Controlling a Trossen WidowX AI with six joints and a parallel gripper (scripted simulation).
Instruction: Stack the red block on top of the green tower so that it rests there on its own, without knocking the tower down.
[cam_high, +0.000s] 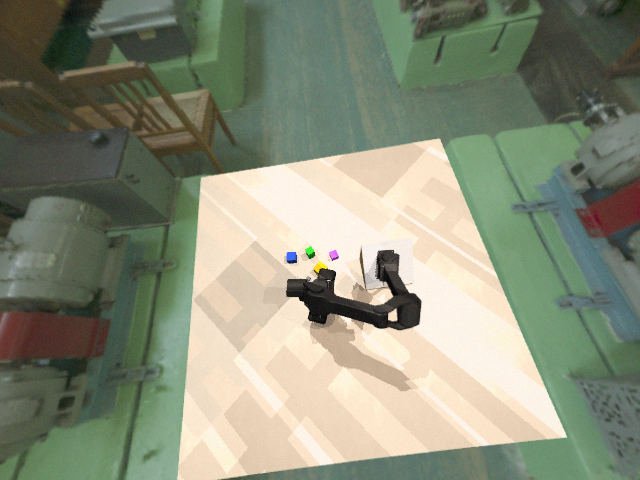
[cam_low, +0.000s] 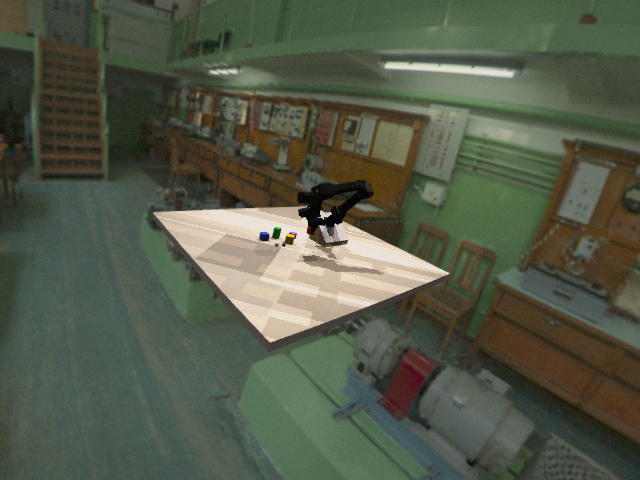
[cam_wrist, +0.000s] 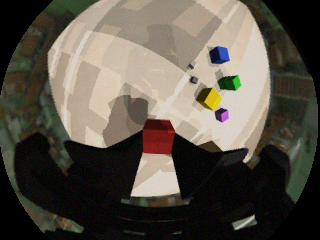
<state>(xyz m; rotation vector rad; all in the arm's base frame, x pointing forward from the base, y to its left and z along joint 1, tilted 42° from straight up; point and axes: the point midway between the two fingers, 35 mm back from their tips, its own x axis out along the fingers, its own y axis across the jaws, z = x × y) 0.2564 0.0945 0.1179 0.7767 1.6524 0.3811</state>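
Right now my gripper tip is 1 cm short of the yellow block, 15 cm to the left of it and 10 cm above it. Round my gripper tip: blue block 14 cm ahead, 22 cm to the right, 10 cm below; purple block 5 cm behind, 21 cm to the right, 11 cm below; red block 1 cm above.
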